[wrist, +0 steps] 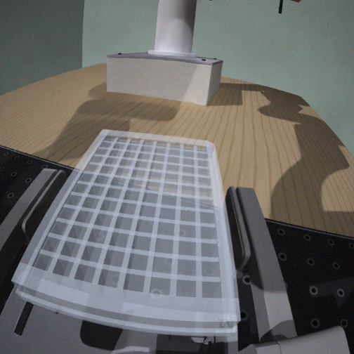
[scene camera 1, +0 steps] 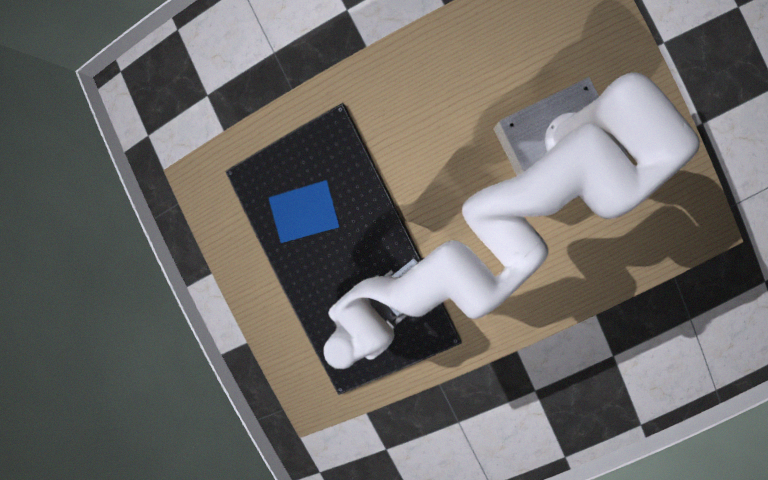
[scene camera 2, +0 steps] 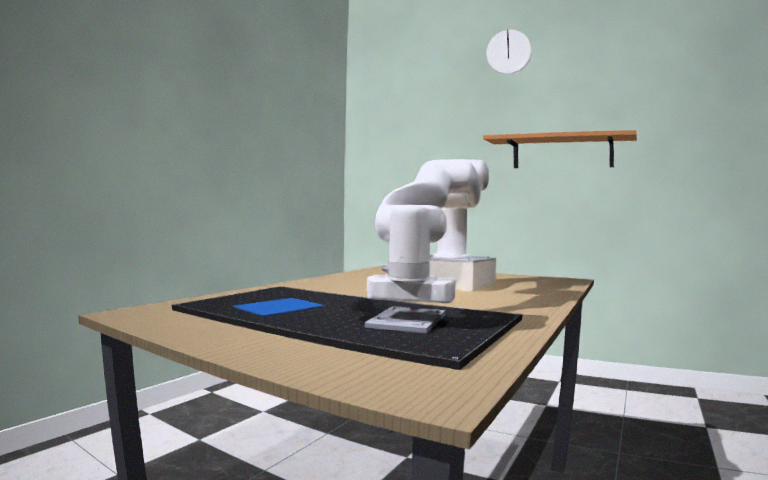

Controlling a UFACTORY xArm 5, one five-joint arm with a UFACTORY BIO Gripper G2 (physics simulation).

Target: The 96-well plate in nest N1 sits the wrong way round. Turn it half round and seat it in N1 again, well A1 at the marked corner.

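Observation:
The clear 96-well plate (wrist: 135,215) is between the fingers of my gripper (wrist: 142,212) (scene camera 2: 410,289), which is shut on its long sides. The plate looks level. In scene camera 1 the arm hides most of the plate, and a pale strip of it (scene camera 1: 405,268) shows. In scene camera 2 the gripper body hides it. The grey nest N1 (scene camera 2: 397,326) (wrist: 47,332) lies on the black board, low in the wrist view, beneath and on the near side of the plate. A small mark (wrist: 227,324) shows blurred through the plate's near right edge. Well A1 cannot be made out.
The black perforated board (scene camera 1: 317,152) (scene camera 2: 464,333) (wrist: 320,270) lies on the wooden table (scene camera 1: 453,73) (scene camera 2: 283,379) (wrist: 280,165). A blue rectangle (scene camera 1: 304,211) (scene camera 2: 277,306) lies on the board away from the nest. The robot's base block (scene camera 1: 523,135) (scene camera 2: 464,272) (wrist: 155,77) stands behind the board.

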